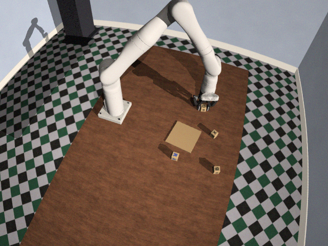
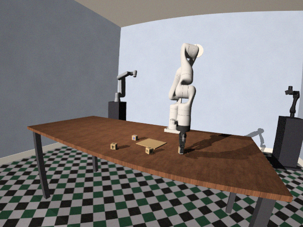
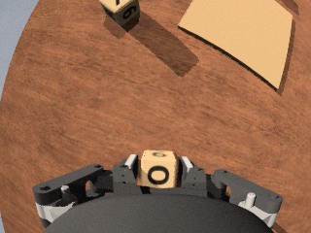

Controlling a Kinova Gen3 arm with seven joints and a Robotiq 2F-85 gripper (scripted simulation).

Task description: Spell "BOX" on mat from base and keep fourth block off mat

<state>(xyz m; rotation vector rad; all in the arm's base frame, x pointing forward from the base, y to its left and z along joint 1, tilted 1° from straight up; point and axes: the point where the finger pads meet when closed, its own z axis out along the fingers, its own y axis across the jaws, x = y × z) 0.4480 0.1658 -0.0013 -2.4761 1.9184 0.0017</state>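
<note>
The tan mat lies 60 mm behind my hand, 200 mm to the right of it and 20 mm below it.
</note>
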